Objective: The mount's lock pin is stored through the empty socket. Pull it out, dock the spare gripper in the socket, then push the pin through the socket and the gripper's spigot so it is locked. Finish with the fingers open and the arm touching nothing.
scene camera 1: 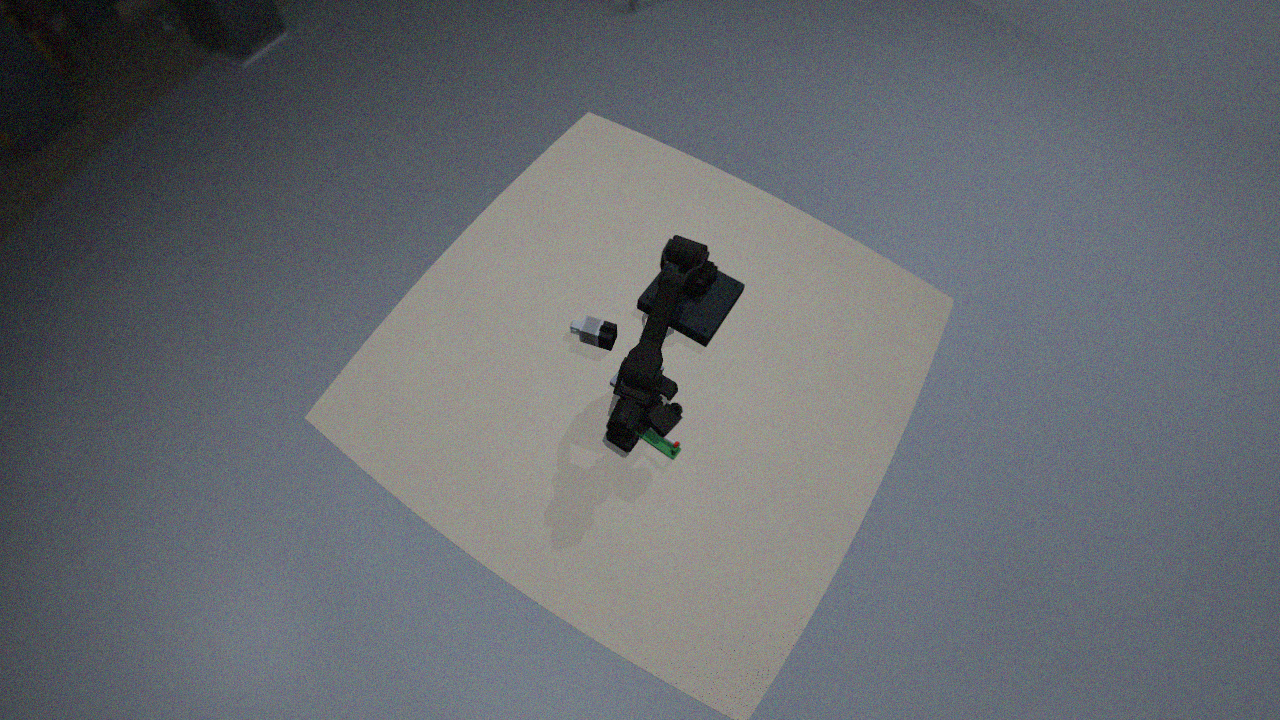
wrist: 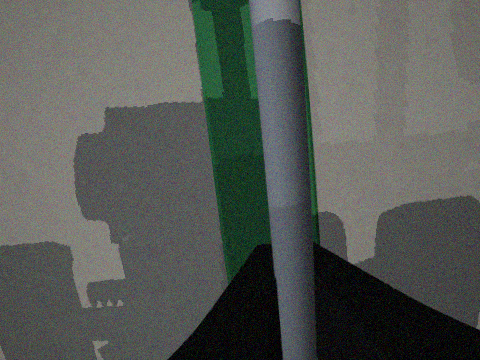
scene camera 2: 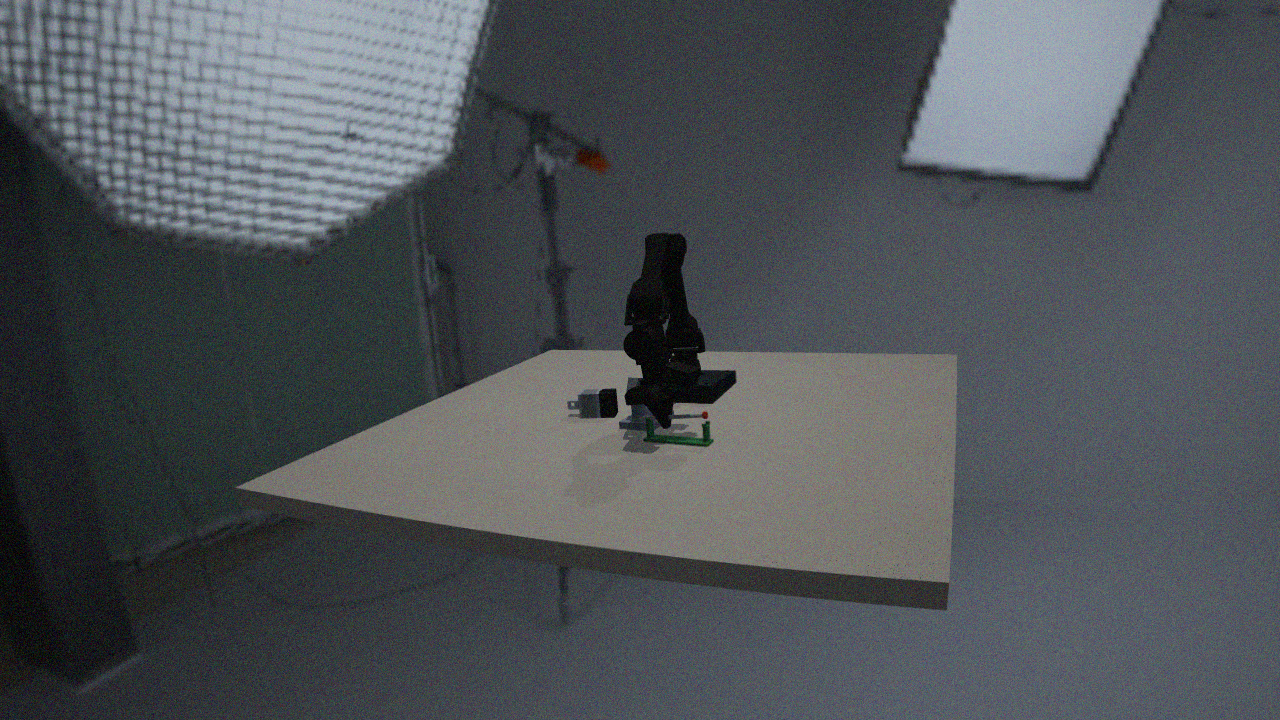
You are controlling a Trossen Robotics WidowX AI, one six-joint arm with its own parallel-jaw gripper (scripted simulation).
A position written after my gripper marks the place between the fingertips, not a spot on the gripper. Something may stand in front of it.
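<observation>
Looking through scene camera 2, I see my gripper (scene camera 2: pixel 667 427), a spare gripper (scene camera 2: pixel 593 403) and a green rack (scene camera 2: pixel 706 441). Scene camera 1 shows me the spare gripper (scene camera 1: pixel 593 331) as well, and my gripper (scene camera 1: pixel 644 428). In the wrist view there is a lock pin (wrist: pixel 277 47), and I also see the green rack (wrist: pixel 227 64) and my gripper (wrist: pixel 283 257). The spare gripper is out of frame in the wrist view.
</observation>
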